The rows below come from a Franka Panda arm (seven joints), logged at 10 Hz.
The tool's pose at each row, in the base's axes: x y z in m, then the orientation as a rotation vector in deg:
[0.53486, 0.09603, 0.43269, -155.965, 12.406, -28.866]
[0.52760, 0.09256, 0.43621, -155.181, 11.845, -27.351]
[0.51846, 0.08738, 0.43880, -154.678, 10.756, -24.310]
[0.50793, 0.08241, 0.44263, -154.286, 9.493, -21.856]
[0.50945, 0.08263, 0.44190, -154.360, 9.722, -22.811]
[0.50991, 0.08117, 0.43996, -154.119, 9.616, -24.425]
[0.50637, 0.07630, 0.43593, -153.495, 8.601, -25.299]
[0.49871, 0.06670, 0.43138, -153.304, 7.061, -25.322]
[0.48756, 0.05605, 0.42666, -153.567, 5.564, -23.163]
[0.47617, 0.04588, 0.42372, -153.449, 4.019, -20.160]
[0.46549, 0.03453, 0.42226, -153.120, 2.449, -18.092]
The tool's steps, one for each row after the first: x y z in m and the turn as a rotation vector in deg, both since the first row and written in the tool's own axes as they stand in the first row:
[-0.00486, 0.00248, -0.00688, 1.012, -1.086, 0.024]
[-0.01139, 0.00704, -0.01421, 1.964, -3.339, -0.136]
[-0.01886, 0.01105, -0.02306, 2.750, -5.222, -0.541]
[-0.01773, 0.01100, -0.02179, 2.573, -4.520, -0.545]
[-0.01761, 0.01304, -0.02040, 2.707, -3.386, -0.815]
[-0.02112, 0.01935, -0.01977, 3.423, -2.877, -1.517]
[-0.02760, 0.03055, -0.02176, 3.871, -3.058, -2.540]
[-0.03714, 0.04308, -0.02523, 4.028, -4.800, -3.294]
[-0.04644, 0.05452, -0.03018, 4.577, -7.135, -3.890]
[-0.05436, 0.06643, -0.03654, 5.236, -8.810, -4.616]

